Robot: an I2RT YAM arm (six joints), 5 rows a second.
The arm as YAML. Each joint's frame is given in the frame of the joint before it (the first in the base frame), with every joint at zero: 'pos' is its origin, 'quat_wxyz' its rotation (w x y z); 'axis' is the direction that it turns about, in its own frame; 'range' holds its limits. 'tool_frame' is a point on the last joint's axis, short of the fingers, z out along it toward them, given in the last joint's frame.
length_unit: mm
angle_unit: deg
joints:
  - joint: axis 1
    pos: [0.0, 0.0, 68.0]
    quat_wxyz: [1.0, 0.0, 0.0, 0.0]
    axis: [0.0, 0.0, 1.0]
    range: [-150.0, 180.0]
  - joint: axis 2
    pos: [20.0, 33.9, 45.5]
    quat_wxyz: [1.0, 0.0, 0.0, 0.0]
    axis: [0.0, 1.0, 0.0]
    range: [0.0, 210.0]
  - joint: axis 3
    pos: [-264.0, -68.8, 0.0]
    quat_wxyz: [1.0, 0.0, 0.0, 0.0]
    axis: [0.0, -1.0, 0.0]
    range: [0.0, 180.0]
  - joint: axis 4
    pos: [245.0, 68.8, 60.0]
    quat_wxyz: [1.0, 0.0, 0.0, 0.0]
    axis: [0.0, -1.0, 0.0]
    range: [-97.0, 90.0]
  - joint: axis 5
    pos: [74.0, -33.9, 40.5]
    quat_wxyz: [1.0, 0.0, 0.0, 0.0]
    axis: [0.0, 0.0, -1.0]
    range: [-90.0, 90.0]
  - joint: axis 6
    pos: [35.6, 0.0, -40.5]
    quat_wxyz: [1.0, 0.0, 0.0, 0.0]
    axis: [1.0, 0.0, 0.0]
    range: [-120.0, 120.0]
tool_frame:
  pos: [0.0, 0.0, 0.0]
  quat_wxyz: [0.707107, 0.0, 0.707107, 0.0]
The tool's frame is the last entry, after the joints.
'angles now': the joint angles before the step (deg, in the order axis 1, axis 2, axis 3, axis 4, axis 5, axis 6). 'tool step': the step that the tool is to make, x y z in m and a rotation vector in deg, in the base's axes. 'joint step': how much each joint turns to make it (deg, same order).
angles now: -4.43 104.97 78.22 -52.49 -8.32 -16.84
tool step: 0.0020 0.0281 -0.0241 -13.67 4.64 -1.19
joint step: 6.01 3.25 -1.10 0.10 14.72 5.00
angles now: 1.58 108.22 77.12 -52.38 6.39 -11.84
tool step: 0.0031 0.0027 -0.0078 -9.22 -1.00 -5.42
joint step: 1.38 1.46 -0.15 1.08 9.95 5.86
